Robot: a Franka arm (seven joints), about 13 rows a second.
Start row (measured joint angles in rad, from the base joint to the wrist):
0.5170 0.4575 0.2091 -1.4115 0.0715 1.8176 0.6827
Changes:
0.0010 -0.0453 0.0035 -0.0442 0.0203 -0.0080 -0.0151
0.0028 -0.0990 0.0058 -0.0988 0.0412 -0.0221 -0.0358
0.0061 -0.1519 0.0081 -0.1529 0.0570 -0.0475 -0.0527
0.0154 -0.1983 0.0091 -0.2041 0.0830 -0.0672 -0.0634
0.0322 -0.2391 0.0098 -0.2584 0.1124 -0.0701 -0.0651
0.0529 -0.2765 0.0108 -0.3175 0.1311 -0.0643 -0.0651
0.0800 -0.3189 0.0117 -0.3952 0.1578 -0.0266 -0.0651
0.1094 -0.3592 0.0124 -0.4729 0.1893 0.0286 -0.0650
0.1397 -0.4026 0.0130 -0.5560 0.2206 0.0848 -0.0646
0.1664 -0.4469 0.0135 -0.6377 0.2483 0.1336 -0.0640
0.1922 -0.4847 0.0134 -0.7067 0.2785 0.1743 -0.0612
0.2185 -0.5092 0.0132 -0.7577 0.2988 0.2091 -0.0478
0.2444 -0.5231 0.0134 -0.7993 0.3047 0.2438 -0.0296
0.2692 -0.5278 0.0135 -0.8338 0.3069 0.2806 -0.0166
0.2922 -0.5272 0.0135 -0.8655 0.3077 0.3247 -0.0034
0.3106 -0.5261 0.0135 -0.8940 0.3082 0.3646 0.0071
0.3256 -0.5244 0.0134 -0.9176 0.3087 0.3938 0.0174
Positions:
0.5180 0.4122 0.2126 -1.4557 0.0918 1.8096 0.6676
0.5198 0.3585 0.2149 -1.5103 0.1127 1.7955 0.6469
0.5231 0.3056 0.2172 -1.5644 0.1285 1.7701 0.6300
0.5324 0.2592 0.2182 -1.6156 0.1545 1.7504 0.6193
0.5492 0.2184 0.2189 -1.6699 0.1839 1.7475 0.6176
0.5699 0.1810 0.2199 -1.7290 0.2026 1.7533 0.6176
0.5970 0.1386 0.2208 -1.8067 0.2293 1.7910 0.6176
0.6264 0.0983 0.2215 -1.8844 0.2608 1.8462 0.6177
0.6567 0.0549 0.2221 -1.9675 0.2921 1.9024 0.6181
0.6834 0.0106 0.2226 -2.0492 0.3198 1.9512 0.6187
0.7092 -0.0272 0.2225 -2.1182 0.3500 1.9919 0.6215
0.7355 -0.0517 0.2223 -2.1692 0.3703 2.0267 0.6349
0.7614 -0.0656 0.2225 -2.2108 0.3762 2.0614 0.6531
0.7862 -0.0703 0.2226 -2.2453 0.3784 2.0982 0.6661
0.8092 -0.0697 0.2226 -2.2770 0.3792 2.1423 0.6793
0.8276 -0.0686 0.2226 -2.3055 0.3797 2.1822 0.6898
0.8426 -0.0669 0.2225 -2.3291 0.3802 2.2114 0.7001

